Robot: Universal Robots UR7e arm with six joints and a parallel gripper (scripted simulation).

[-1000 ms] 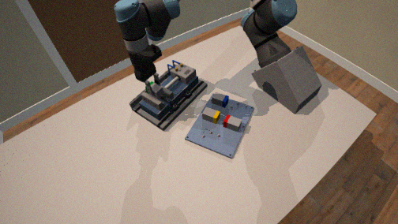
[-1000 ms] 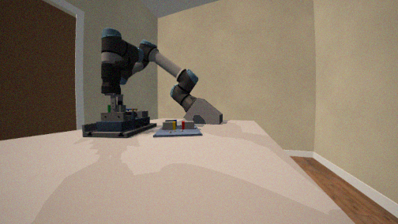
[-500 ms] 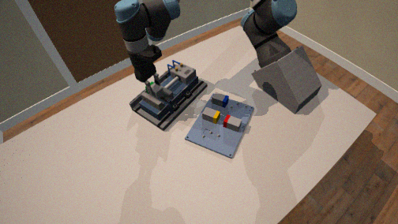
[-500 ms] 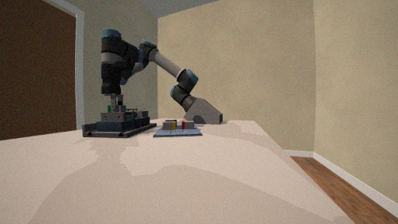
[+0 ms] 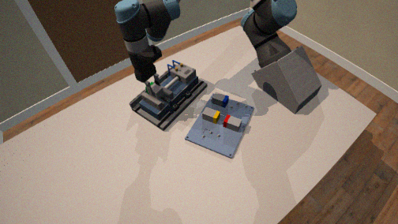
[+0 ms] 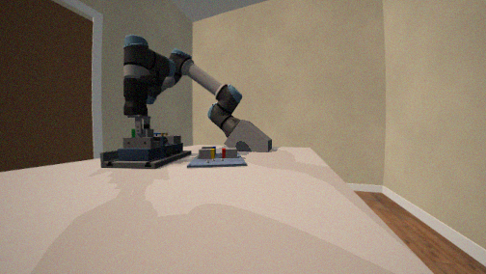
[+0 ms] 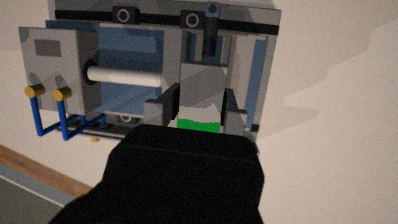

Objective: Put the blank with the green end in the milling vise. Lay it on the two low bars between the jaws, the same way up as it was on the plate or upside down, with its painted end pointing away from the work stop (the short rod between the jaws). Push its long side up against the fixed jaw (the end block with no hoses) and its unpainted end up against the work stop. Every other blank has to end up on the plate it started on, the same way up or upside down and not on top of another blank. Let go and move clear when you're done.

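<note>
My gripper is now 20 mm above the green-end blank. The rest, counted from my hand: fixed jaw (50 mm below, 30 mm ahead, 10 mm to the left); yellow-ended blank (200 mm to the left, 120 mm behind, 100 mm below); dark work stop rod (50 mm to the left, 40 mm below, 10 mm behind).
</note>
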